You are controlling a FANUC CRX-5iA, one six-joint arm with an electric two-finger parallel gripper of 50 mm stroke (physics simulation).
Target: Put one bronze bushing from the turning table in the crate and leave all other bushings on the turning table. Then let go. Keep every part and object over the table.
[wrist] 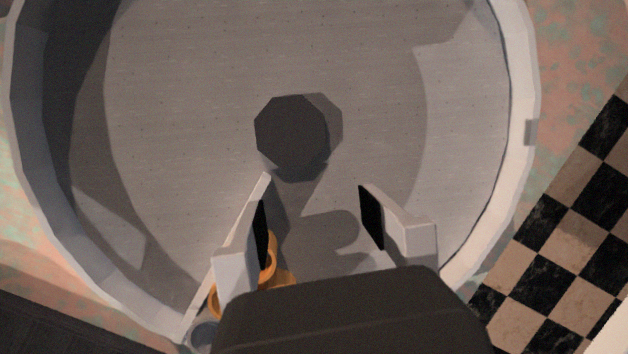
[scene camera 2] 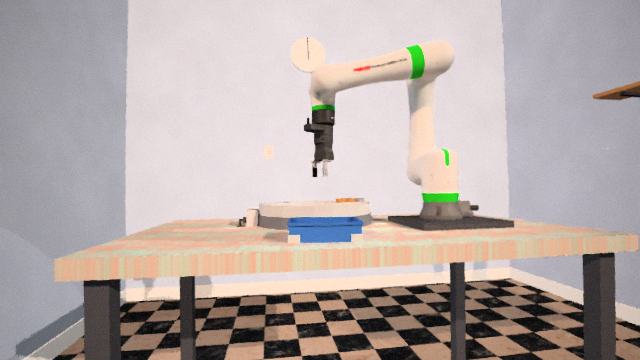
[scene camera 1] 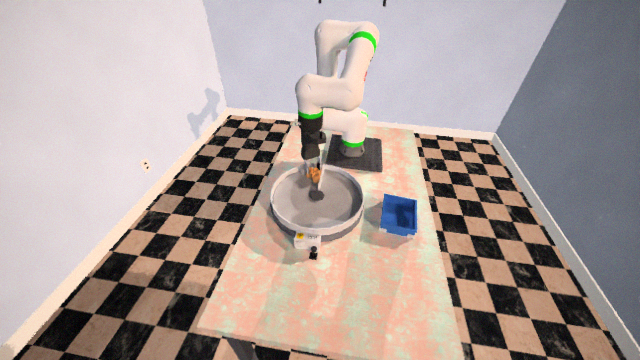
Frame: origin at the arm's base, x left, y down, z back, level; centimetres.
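Where they show: gripper, between the fingertips: [wrist: 313, 212] [scene camera 2: 319, 176] [scene camera 1: 313, 170]; arm's base, origin of its link: [scene camera 2: 440, 217] [scene camera 1: 351, 150].
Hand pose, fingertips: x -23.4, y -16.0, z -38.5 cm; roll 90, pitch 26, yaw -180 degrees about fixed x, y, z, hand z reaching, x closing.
Things, the pixels of their centre, and the offset from my fingertips. "*": a spot on its surface instead.
- grey ring-like part, middle of its body: [wrist: 214, 324] dx +3.2, dy +10.8, dz +15.6 cm
- blue crate, middle of its body: [scene camera 2: 324, 228] [scene camera 1: 398, 215] dx +37.8, dy +15.6, dz -12.4 cm
- dark centre hub, middle of its body: [wrist: 290, 131] [scene camera 1: 317, 195] dx +2.0, dy +12.3, dz -2.9 cm
- white control box, a spot on its surface: [scene camera 1: 307, 242] * dx -2.5, dy +13.2, dz -27.7 cm
The turning table [scene camera 1: 340, 215] [scene camera 2: 315, 208] [wrist: 200, 100] is a round grey tray with a raised rim. Several bronze bushings [scene camera 1: 313, 174] [scene camera 2: 345, 200] [wrist: 286, 278] lie together on it on the robot's side. In the wrist view they are partly hidden by the left finger and gripper body. A grey ring-like part [wrist: 202, 336] lies beside them. The blue crate [scene camera 1: 398, 229] [scene camera 2: 325, 232] stands beside the turning table; no bushing shows in it. My gripper [scene camera 1: 313, 166] [scene camera 2: 320, 172] [wrist: 313, 212] is open and empty, above the turning table, near the bushings.
A thin pale guide bar [wrist: 246, 211] runs from the rim side towards the dark centre hub [scene camera 1: 317, 195] [wrist: 292, 130]. A white control box [scene camera 1: 307, 242] sits at the turning table's front. The robot's dark base plate [scene camera 1: 370, 161] [scene camera 2: 475, 223] lies behind it.
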